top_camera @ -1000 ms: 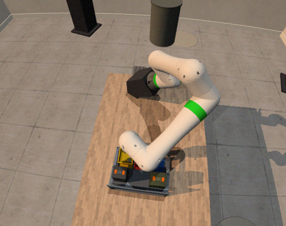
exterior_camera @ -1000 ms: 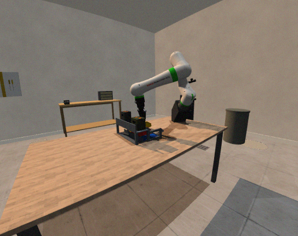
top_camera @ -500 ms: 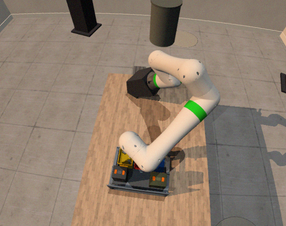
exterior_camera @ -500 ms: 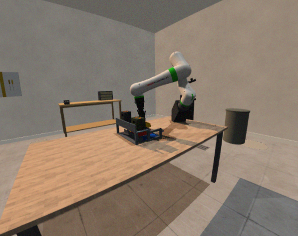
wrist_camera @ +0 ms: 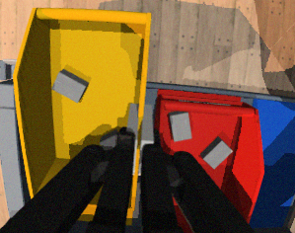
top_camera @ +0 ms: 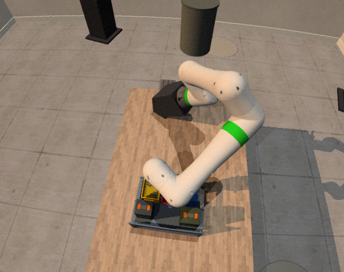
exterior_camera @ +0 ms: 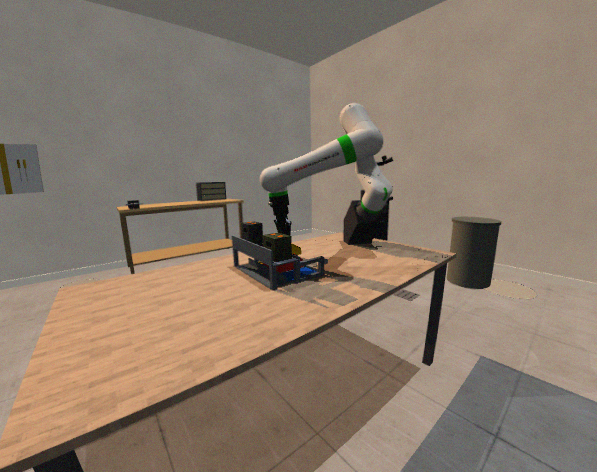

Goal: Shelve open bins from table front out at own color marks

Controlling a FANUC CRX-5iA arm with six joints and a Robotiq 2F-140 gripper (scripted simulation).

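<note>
My gripper is now 5 cm to the left of the yellow bin and 4 cm above it. Also, from my hand: red bin: 8 cm to the left, 5 cm below, 5 cm ahead; then red mark: 9 cm below, 8 cm to the left, 5 cm ahead; then yellow mark: 9 cm below, 8 cm ahead, 3 cm to the right.
</note>
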